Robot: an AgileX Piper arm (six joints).
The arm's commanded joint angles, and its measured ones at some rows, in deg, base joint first. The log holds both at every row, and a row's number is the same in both.
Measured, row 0: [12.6 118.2 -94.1 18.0 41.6 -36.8]
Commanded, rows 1 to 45: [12.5 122.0 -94.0 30.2 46.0 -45.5]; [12.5 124.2 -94.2 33.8 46.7 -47.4]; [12.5 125.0 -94.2 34.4 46.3 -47.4]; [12.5 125.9 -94.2 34.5 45.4 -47.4]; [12.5 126.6 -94.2 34.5 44.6 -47.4]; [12.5 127.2 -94.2 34.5 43.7 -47.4]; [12.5 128.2 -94.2 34.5 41.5 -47.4]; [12.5 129.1 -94.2 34.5 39.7 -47.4]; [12.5 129.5 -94.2 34.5 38.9 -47.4]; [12.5 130.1 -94.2 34.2 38.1 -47.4]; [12.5 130.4 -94.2 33.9 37.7 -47.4]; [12.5 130.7 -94.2 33.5 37.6 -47.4]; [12.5 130.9 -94.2 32.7 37.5 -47.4]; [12.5 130.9 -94.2 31.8 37.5 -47.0]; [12.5 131.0 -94.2 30.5 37.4 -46.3]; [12.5 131.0 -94.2 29.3 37.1 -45.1]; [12.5 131.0 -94.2 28.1 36.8 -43.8]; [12.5 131.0 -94.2 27.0 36.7 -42.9]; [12.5 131.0 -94.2 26.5 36.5 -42.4]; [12.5 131.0 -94.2 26.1 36.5 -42.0]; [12.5 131.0 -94.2 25.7 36.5 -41.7]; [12.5 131.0 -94.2 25.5 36.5 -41.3]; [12.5 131.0 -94.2 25.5 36.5 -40.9]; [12.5 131.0 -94.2 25.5 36.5 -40.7]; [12.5 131.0 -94.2 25.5 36.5 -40.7]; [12.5 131.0 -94.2 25.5 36.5 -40.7]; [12.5 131.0 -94.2 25.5 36.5 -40.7]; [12.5 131.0 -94.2 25.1 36.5 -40.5]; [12.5 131.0 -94.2 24.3 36.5 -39.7]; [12.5 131.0 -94.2 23.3 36.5 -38.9]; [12.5 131.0 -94.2 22.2 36.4 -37.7]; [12.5 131.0 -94.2 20.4 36.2 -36.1]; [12.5 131.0 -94.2 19.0 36.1 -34.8]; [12.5 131.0 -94.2 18.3 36.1 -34.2]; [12.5 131.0 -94.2 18.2 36.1 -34.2]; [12.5 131.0 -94.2 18.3 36.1 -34.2]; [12.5 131.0 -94.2 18.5 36.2 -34.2]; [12.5 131.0 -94.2 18.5 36.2 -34.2]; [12.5 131.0 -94.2 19.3 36.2 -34.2]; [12.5 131.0 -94.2 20.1 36.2 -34.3]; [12.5 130.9 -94.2 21.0 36.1 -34.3]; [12.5 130.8 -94.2 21.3 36.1 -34.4]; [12.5 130.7 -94.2 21.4 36.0 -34.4]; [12.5 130.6 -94.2 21.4 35.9 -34.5]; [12.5 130.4 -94.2 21.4 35.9 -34.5]
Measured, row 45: [12.7 130.4 -94.6 22.3 35.9 -34.5]
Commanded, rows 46 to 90: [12.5 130.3 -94.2 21.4 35.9 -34.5]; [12.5 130.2 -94.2 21.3 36.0 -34.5]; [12.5 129.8 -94.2 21.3 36.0 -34.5]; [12.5 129.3 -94.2 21.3 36.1 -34.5]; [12.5 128.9 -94.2 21.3 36.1 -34.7]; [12.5 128.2 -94.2 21.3 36.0 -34.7]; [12.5 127.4 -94.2 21.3 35.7 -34.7]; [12.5 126.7 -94.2 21.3 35.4 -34.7]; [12.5 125.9 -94.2 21.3 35.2 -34.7]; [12.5 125.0 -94.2 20.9 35.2 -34.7]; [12.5 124.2 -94.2 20.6 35.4 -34.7]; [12.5 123.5 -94.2 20.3 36.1 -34.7]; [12.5 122.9 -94.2 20.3 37.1 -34.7]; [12.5 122.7 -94.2 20.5 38.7 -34.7]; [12.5 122.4 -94.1 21.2 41.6 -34.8]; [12.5 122.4 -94.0 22.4 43.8 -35.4]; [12.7 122.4 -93.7 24.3 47.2 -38.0]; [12.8 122.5 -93.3 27.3 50.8 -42.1]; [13.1 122.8 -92.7 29.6 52.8 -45.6]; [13.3 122.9 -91.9 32.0 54.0 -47.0]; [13.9 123.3 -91.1 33.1 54.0 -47.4]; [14.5 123.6 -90.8 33.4 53.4 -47.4]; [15.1 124.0 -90.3 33.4 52.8 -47.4]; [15.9 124.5 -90.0 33.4 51.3 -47.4]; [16.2 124.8 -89.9 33.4 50.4 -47.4]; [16.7 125.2 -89.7 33.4 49.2 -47.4]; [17.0 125.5 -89.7 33.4 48.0 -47.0]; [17.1 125.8 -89.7 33.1 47.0 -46.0]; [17.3 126.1 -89.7 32.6 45.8 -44.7]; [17.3 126.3 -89.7 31.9 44.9 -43.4]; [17.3 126.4 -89.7 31.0 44.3 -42.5]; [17.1 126.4 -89.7 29.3 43.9 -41.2]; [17.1 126.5 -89.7 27.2 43.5 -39.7]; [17.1 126.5 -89.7 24.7 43.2 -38.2]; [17.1 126.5 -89.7 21.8 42.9 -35.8]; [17.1 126.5 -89.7 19.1 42.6 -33.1]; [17.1 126.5 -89.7 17.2 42.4 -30.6]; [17.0 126.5 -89.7 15.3 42.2 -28.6]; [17.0 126.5 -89.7 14.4 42.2 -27.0]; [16.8 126.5 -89.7 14.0 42.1 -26.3]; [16.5 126.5 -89.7 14.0 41.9 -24.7]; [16.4 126.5 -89.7 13.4 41.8 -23.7]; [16.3 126.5 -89.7 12.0 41.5 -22.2]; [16.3 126.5 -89.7 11.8 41.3 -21.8]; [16.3 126.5 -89.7 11.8 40.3 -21.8]
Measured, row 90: [17.1 126.4 -90.1 15.1 41.6 -23.9]
